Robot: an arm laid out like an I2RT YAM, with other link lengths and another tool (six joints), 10 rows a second.
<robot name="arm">
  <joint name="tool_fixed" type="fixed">
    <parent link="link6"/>
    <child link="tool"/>
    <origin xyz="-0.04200 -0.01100 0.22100" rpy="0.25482 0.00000 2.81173"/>
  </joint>
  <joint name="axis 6" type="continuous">
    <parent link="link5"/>
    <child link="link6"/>
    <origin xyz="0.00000 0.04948 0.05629" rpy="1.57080 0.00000 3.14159"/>
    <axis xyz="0 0 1"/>
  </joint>
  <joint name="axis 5" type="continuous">
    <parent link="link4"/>
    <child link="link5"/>
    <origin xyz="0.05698 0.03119 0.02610" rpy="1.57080 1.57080 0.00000"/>
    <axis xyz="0 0 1"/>
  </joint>
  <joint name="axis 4" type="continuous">
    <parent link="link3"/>
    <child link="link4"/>
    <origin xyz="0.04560 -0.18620 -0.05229" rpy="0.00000 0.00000 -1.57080"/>
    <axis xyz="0 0 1"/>
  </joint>
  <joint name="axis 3" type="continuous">
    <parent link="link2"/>
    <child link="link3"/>
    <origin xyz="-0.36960 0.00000 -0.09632" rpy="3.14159 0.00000 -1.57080"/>
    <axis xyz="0 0 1"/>
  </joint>
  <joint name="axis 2" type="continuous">
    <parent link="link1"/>
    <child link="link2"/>
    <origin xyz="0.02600 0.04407 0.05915" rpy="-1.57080 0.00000 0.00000"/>
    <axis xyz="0 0 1"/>
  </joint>
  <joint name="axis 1" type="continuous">
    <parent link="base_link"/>
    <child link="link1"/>
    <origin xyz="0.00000 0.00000 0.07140" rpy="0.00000 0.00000 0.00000"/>
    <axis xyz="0 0 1"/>
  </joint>
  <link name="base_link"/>
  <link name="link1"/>
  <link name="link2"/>
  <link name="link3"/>
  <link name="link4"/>
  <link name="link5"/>
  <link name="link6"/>
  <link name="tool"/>
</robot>
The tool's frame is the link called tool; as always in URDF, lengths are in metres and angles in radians. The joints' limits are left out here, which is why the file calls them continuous.
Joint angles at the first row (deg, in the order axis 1, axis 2, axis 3, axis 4, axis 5, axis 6):
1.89, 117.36, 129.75, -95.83, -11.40, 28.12
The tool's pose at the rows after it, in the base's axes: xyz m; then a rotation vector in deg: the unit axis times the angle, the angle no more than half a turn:
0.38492 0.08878 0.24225 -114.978 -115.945 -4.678
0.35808 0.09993 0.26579 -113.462 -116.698 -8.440
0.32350 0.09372 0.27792 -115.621 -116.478 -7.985
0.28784 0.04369 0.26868 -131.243 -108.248 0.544
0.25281 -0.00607 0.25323 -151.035 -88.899 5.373
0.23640 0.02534 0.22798 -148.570 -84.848 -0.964
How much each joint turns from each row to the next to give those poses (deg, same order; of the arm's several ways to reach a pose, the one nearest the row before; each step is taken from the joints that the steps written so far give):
0.74, -2.10, -1.16, -1.53, -2.27, -4.55
0.46, -5.37, -3.60, 0.02, -2.14, -0.02
0.55, -6.28, -5.40, 0.00, 1.53, 1.57
1.11, -7.12, -8.37, 0.74, 10.44, 10.54
2.47, -7.35, -12.26, 3.52, 9.56, 19.08
3.89, -5.33, -13.38, 9.95, -4.59, 6.36

